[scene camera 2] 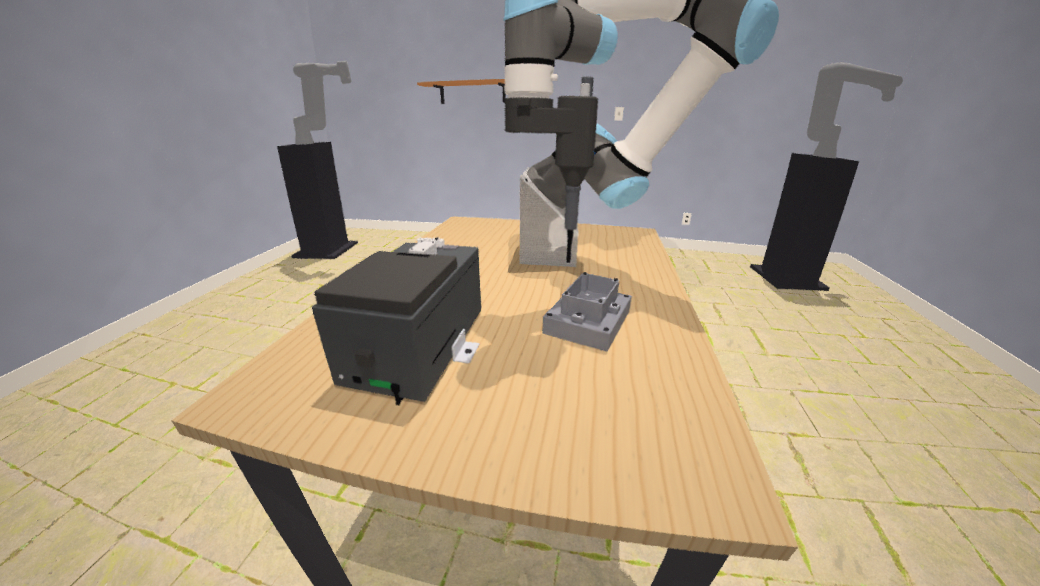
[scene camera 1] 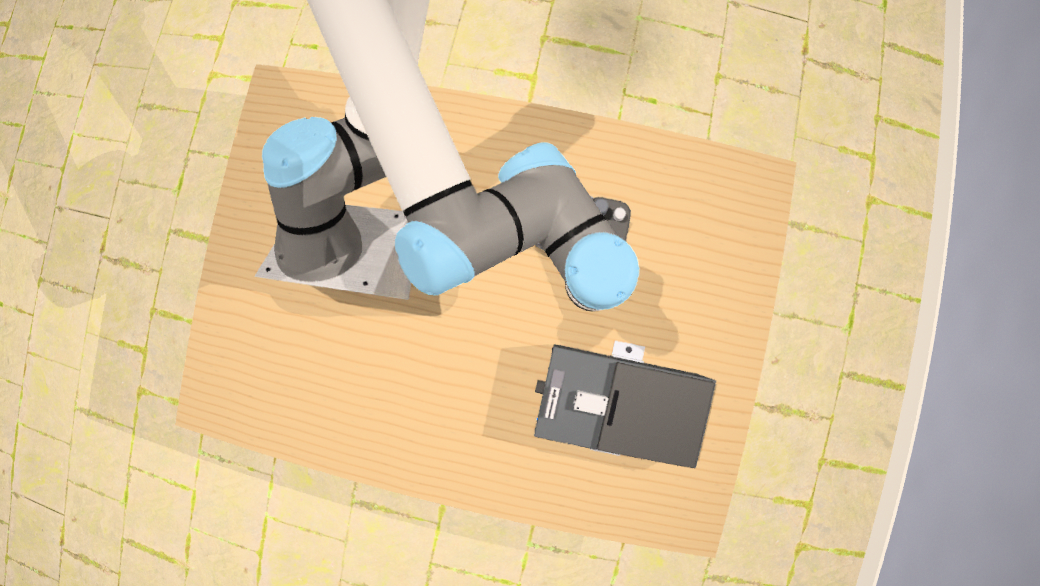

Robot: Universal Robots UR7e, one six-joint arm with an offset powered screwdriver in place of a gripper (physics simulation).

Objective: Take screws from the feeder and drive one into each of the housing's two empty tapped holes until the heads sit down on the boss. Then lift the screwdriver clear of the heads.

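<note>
My screwdriver [scene camera 1: 619, 214] [scene camera 2: 569, 260] points straight down. In the scene camera 2 view its thin dark tip hangs in the air, above and behind the housing [scene camera 2: 574, 331], apart from it. I cannot tell whether a screw is on the tip. The grey housing has a square raised box on a wider base, with small dark spots at its corners and on the side lugs; whether these are heads or holes is too small to tell. The arm hides the housing in the scene camera 1 view. The black screw feeder [scene camera 1: 658, 414] [scene camera 2: 371, 331] stands apart from the screwdriver, with a white part on its lower top section.
A white bracket [scene camera 1: 628, 350] [scene camera 2: 467, 352] sticks out from the feeder's side facing the housing. The arm's metal base mount [scene camera 1: 385, 269] [scene camera 2: 538, 225] stands at the table's far end in the scene camera 2 view. Two black pedestals [scene camera 2: 315, 200] [scene camera 2: 809, 218] with grey arms stand beyond the table.
</note>
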